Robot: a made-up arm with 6 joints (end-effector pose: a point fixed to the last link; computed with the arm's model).
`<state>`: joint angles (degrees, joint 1 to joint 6).
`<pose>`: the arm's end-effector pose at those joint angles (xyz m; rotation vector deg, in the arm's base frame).
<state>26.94 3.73 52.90 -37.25 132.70 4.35</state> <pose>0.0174 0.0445 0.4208 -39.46 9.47 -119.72</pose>
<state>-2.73 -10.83 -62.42 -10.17 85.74 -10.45</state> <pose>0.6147 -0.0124 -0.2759 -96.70 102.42 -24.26</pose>
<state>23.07 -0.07 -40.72 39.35 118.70 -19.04</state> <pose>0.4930 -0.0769 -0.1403 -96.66 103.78 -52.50</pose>
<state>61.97 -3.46 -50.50 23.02 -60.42 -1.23</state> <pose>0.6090 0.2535 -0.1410 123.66 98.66 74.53</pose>
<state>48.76 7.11 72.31 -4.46 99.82 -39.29</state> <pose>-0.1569 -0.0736 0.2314 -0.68 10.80 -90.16</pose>
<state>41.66 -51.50 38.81 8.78 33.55 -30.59</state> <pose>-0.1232 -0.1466 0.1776 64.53 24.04 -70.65</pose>
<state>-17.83 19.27 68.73 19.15 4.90 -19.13</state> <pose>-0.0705 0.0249 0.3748 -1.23 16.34 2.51</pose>
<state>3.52 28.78 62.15 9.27 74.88 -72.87</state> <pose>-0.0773 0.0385 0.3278 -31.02 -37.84 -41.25</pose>
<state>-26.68 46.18 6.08 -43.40 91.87 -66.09</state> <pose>0.1511 0.3495 -0.0842 -113.63 -25.94 52.26</pose>
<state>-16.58 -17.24 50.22 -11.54 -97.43 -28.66</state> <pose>-0.0492 0.1496 0.3760 30.43 19.71 68.80</pose>
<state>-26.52 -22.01 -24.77 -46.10 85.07 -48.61</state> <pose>0.5111 0.1692 0.1225 -106.86 12.41 -19.47</pose>
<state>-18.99 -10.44 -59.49 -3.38 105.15 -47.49</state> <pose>0.5985 -0.0612 -0.1703 -120.12 60.18 -21.42</pose>
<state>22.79 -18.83 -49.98 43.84 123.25 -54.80</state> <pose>0.4650 -0.0966 -0.1505 -87.92 88.44 -31.07</pose>
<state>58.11 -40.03 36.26 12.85 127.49 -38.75</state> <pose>-0.0432 -0.1686 0.0785 -11.88 86.47 -101.36</pose>
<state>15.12 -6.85 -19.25 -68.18 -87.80 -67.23</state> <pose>0.4839 0.2288 0.1559 65.59 93.96 44.76</pose>
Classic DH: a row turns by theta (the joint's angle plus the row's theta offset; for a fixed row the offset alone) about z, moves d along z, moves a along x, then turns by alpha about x. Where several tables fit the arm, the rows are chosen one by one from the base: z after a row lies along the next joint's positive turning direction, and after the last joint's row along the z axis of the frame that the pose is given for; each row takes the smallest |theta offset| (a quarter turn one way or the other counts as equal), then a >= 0, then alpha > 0; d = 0 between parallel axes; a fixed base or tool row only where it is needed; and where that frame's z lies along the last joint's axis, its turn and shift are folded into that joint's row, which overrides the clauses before.
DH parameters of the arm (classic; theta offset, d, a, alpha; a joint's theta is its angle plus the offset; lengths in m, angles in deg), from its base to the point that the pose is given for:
base (fixed): 90 0.1048 0.0904 90
joint 1: -37.6 0.0261 0.0145 -108.17
joint 2: 76.49 -0.309 0.0509 -125.43
joint 3: -0.29 -0.1604 -0.1813 -83.66
joint 4: 88.62 -0.3211 -0.0796 108.76
joint 5: 64.28 -0.1943 0.0624 96.43
joint 6: 3.49 0.017 -0.0082 84.02
tool (fixed): -19.67 0.1415 0 0

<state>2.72 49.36 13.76 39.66 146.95 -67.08</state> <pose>0.3041 0.1213 0.0988 -131.03 -8.11 -33.30</pose>
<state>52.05 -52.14 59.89 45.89 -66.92 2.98</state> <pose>-0.2911 0.0470 0.0445 80.97 -71.59 15.79</pose>
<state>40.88 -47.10 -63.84 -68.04 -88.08 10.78</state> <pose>0.6288 0.1048 0.1329 -57.85 -52.90 -148.16</pose>
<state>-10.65 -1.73 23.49 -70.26 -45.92 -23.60</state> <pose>0.1788 0.3972 0.1786 -37.73 77.20 39.27</pose>
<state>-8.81 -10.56 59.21 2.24 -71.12 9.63</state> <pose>-0.1115 0.1500 0.3624 1.63 26.54 64.88</pose>
